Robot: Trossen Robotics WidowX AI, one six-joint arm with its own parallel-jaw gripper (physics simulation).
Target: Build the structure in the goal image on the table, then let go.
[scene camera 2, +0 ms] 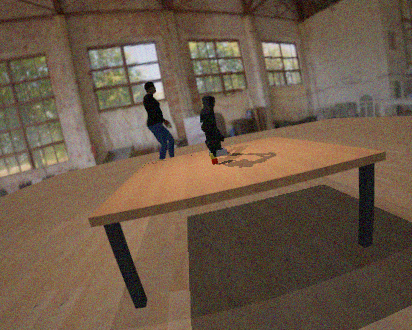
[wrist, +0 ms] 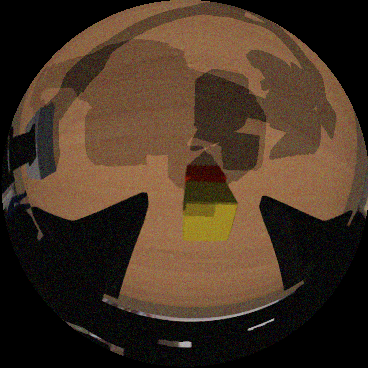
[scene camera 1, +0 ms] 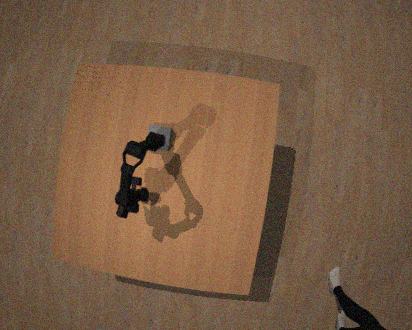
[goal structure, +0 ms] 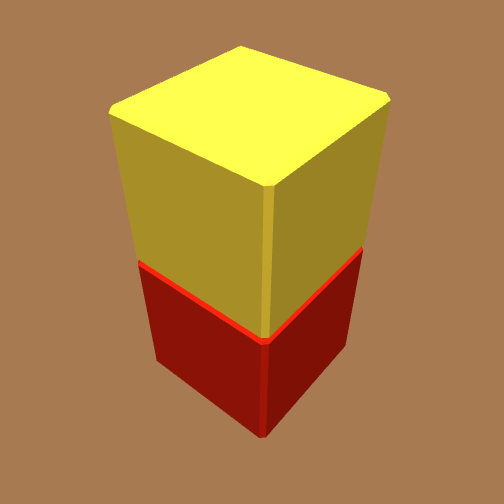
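Where they show: gripper, fingertip midpoint: (scene camera 2: 214,155) (wrist: 207,200); arm's base at its link origin: (scene camera 2: 217,149) (wrist: 30,145) (scene camera 1: 158,140).
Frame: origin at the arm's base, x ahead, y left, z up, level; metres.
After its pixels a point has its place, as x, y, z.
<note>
A yellow block (scene camera 2: 212,156) @[0.296, -0.142, 0.007] (wrist: 209,225) @[0.282, -0.135, 0.023] sits on top of a red block (scene camera 2: 215,161) @[0.298, -0.130, -0.027] (wrist: 206,173) @[0.285, -0.114, -0.015], which stands on the table (scene camera 1: 220,240) @[0.582, 0.314, -0.042] (scene camera 2: 165,185) @[0.507, -0.469, -0.043] (wrist: 165,280) @[0.179, -0.364, -0.043]. In the wrist view the yellow block's upper part is in shadow, and part of the red block shows beyond it. My gripper (scene camera 2: 213,152) @[0.283, -0.127, 0.006] (wrist: 207,200) @[0.283, -0.127, 0.006] is open, with one finger on each side of the yellow block and a gap between each finger and the block. In scene camera 1 the blocks do not show; the arm seems to cover them.
The arm's grey base (scene camera 1: 168,132) @[-0.042, 0.058, -0.001] (scene camera 2: 221,152) @[0.047, 0.008, -0.021] (wrist: 47,142) @[0.043, -0.017, -0.029] stands on the table, close to the blocks. Arm shadows lie across the table top. A person (scene camera 2: 154,112) stands beyond the table. A person's legs (scene camera 1: 352,307) show on the floor at the lower right in scene camera 1.
</note>
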